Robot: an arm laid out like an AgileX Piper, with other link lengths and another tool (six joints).
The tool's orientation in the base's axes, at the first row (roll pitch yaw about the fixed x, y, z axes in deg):
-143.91 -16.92 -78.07
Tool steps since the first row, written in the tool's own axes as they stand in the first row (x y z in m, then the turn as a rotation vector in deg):
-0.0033 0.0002 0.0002 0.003 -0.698 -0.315
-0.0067 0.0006 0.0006 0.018 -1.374 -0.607
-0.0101 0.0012 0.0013 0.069 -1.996 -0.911
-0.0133 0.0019 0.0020 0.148 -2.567 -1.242
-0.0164 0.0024 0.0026 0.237 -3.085 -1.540
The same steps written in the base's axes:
-0.0007 0.0030 -0.0012 0.331 0.265 0.638
-0.0014 0.0060 -0.0028 0.662 0.509 1.249
-0.0021 0.0089 -0.0046 0.952 0.702 1.849
-0.0028 0.0116 -0.0065 1.192 0.855 2.450
-0.0034 0.0143 -0.0081 1.414 0.978 2.998

